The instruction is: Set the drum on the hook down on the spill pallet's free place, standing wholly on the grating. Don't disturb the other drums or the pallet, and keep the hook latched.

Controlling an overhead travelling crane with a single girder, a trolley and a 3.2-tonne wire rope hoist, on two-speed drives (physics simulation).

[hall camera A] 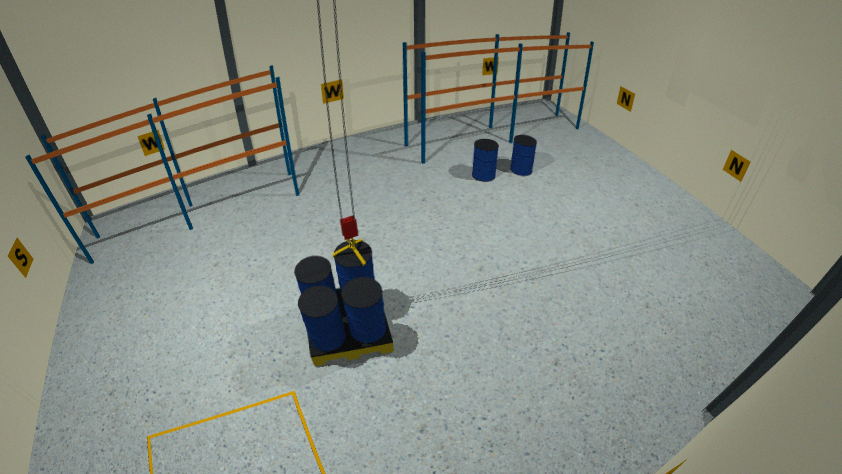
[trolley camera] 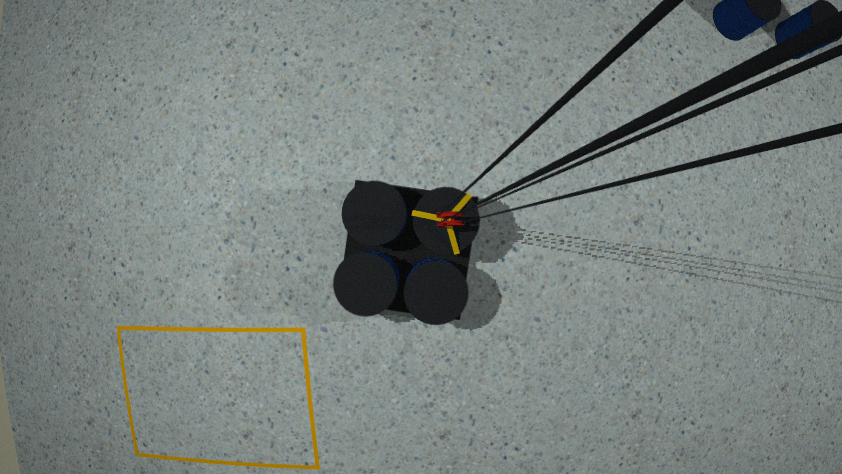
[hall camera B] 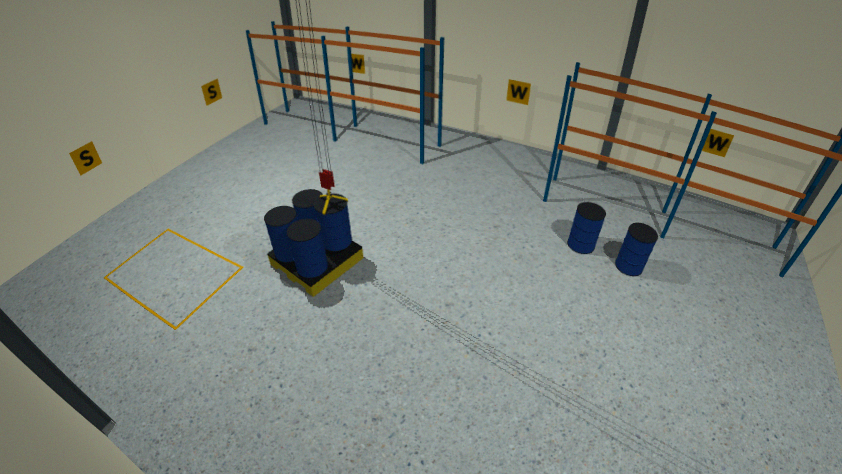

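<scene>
The blue drum with a dark lid (hall camera A: 356,275) (hall camera B: 338,230) (trolley camera: 428,236) is upright on the hook, over the pallet corner beside the other drums. My gripper (hall camera A: 353,253) (hall camera B: 330,202) (trolley camera: 446,220), a yellow three-armed grab under the red hook block (hall camera A: 348,227) (hall camera B: 326,179), is shut on it. The black and yellow spill pallet (hall camera A: 377,350) (hall camera B: 338,270) (trolley camera: 406,250) carries three more upright drums; one of them (hall camera A: 362,292) (hall camera B: 303,230) (trolley camera: 436,292) is nearest in hall camera B. Whether the held drum's base touches the grating cannot be told. The hook latch is too small to make out.
Two blue drums (hall camera A: 485,161) (hall camera A: 523,156) (hall camera B: 586,229) (hall camera B: 636,251) stand apart near a rack (hall camera A: 423,111) (hall camera B: 688,176). Another rack (hall camera A: 170,170) (hall camera B: 328,88) stands along the W wall. A yellow floor outline (hall camera A: 220,415) (hall camera B: 205,248) (trolley camera: 210,329) lies beside the pallet.
</scene>
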